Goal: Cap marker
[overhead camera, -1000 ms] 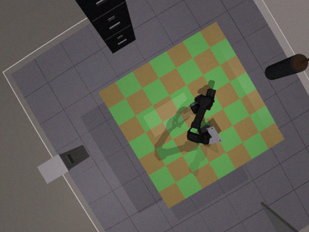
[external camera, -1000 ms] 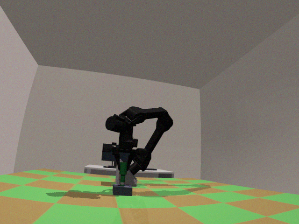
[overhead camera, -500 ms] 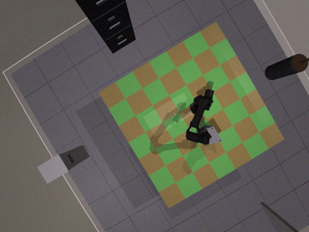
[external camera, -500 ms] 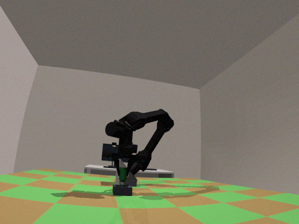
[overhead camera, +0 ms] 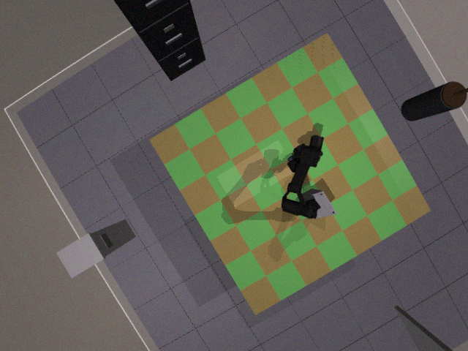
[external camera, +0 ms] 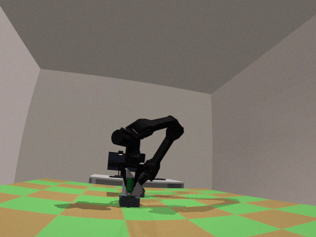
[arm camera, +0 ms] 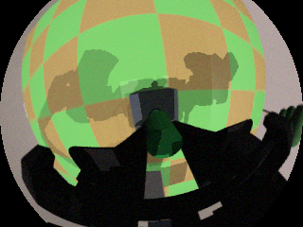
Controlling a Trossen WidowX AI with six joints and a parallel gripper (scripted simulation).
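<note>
My gripper tip is now 10 mm below the green cap. Round my gripper tip: dark grey holder block (60 mm below).
</note>
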